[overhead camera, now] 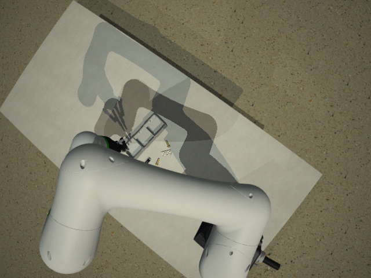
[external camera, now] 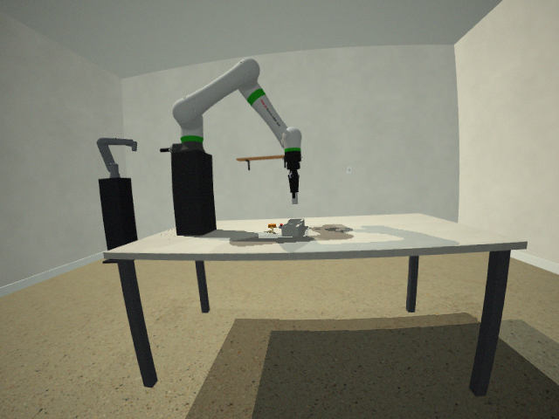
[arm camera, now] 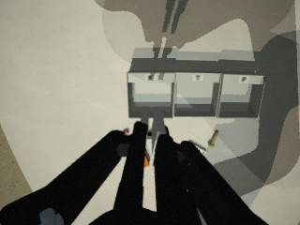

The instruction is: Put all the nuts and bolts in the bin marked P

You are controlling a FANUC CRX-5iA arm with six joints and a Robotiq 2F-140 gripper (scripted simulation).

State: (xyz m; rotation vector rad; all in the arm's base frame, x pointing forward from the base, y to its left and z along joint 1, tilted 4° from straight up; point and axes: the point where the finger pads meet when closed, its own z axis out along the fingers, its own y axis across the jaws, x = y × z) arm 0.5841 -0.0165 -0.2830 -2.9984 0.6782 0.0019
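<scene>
Now: the white domino-like tile 160 mm behind my hand, 60 mm to the right of it and 170 mm below it. Also, from my hand: grey bin: 20 mm behind, 80 mm to the right, 150 mm below; then black cylinder: 90 mm behind, 30 mm to the left, 160 mm below; then red piece: 80 mm behind, 90 mm to the left, 170 mm below.
</scene>
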